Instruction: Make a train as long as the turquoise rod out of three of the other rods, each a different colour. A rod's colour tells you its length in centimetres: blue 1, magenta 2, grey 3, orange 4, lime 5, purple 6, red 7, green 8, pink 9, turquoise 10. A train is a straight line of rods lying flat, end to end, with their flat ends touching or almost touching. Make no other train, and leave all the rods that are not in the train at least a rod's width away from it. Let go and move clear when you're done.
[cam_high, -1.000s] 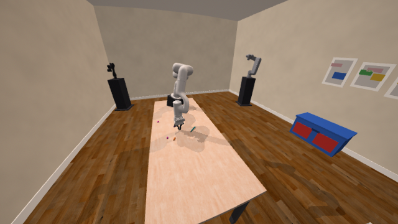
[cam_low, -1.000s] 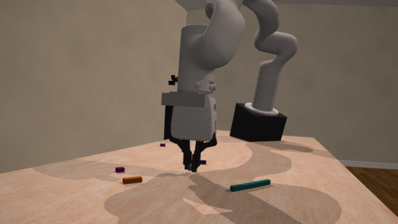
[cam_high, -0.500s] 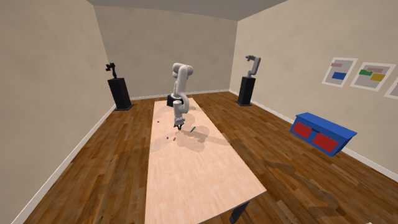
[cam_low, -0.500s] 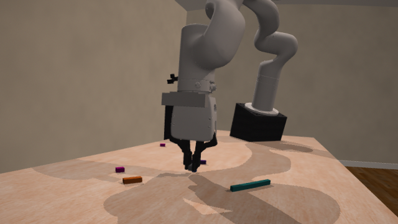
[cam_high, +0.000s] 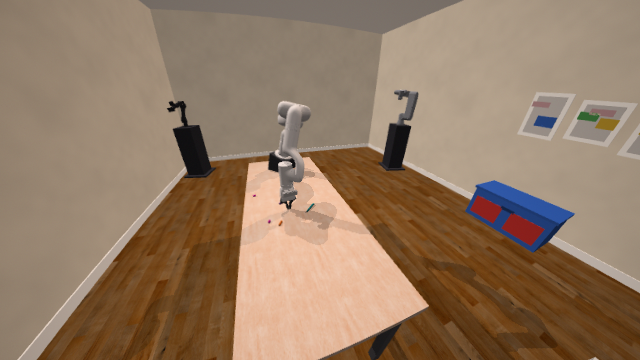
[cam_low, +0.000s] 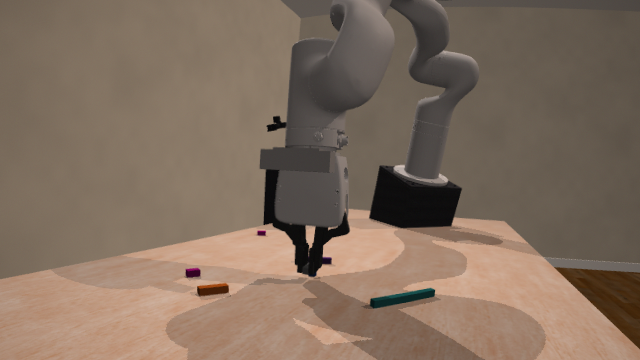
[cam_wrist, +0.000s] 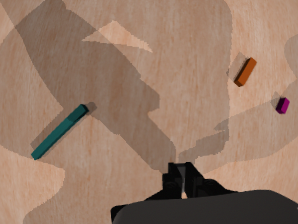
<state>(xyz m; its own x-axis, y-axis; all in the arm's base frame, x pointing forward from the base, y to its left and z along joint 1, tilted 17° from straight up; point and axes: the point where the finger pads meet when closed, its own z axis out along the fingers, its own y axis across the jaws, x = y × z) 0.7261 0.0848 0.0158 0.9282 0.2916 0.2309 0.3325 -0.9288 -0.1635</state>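
Right now my hand is 2 cm past the blue rod, 1 cm to the left of it and 3 cm above it. Also, from my hand: grey rod 2 cm below; then orange rod 14 cm ahead, 4 cm to the right, 3 cm below; then purple rod 9 cm behind, 5 cm to the right, 3 cm below.
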